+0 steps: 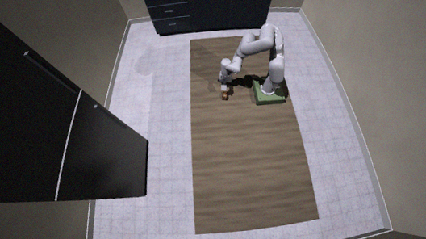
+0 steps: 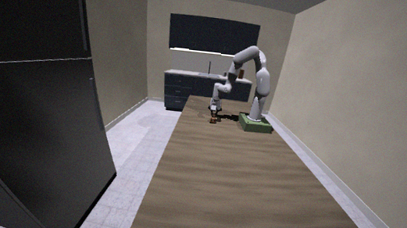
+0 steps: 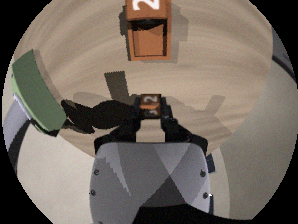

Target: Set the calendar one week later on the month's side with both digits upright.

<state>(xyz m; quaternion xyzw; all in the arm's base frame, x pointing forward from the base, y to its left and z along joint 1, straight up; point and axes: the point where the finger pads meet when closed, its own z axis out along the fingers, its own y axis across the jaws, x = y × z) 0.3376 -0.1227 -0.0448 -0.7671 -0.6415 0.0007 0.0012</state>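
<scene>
Now: hand 12 cm to the right of the calendar cube, 2 cm short of it and 1 cm above it. Also, from my hand: calendar tray 10 cm to the left, 2 cm below, 2 cm ahead.
</scene>
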